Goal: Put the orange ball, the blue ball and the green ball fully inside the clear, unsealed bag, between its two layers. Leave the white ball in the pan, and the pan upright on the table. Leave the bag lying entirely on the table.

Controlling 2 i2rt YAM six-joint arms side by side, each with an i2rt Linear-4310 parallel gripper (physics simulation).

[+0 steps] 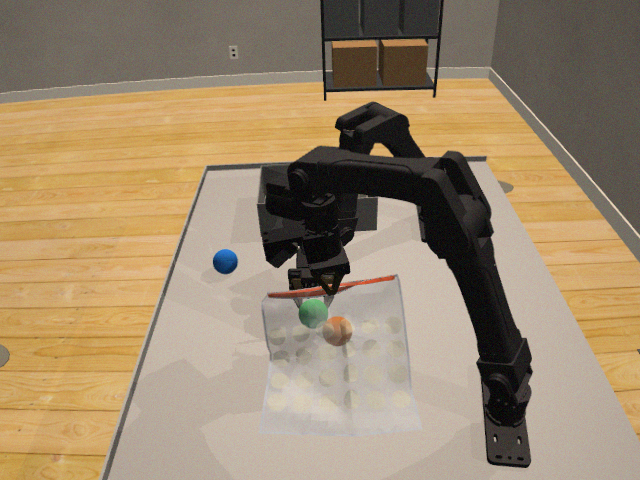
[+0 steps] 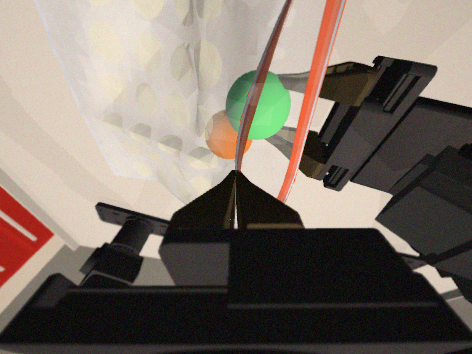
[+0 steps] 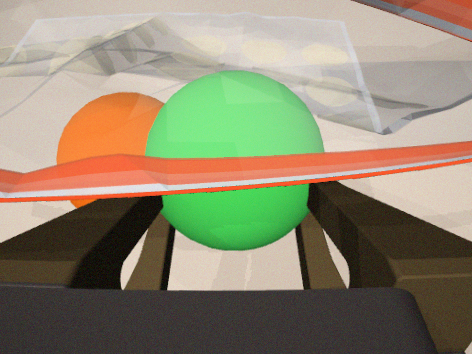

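Observation:
The clear bag (image 1: 361, 421) (image 2: 150, 30) (image 3: 280, 32) lies on the table, its red-edged mouth raised and parted. My left gripper (image 1: 331, 292) (image 2: 235, 176) is shut on the upper layer's red edge. My right gripper (image 1: 313, 304) (image 2: 255, 104) (image 3: 235, 175) is shut on the green ball (image 1: 313, 316) (image 2: 267, 107) (image 3: 235, 115), held at the mouth with its fingers reaching under the upper layer. The orange ball (image 1: 338, 333) (image 2: 220, 140) (image 3: 100, 130) lies between the layers, close by the green ball. The blue ball (image 1: 225, 261) lies on the table, left of the bag. The white ball is hidden.
The dark grey pan (image 1: 369, 217) stands upright at the back of the table (image 1: 170, 428), partly hidden behind both arms. The left arm arches over the table from its base (image 1: 508, 446) at the right. A shelf unit (image 1: 379, 38) stands beyond the table.

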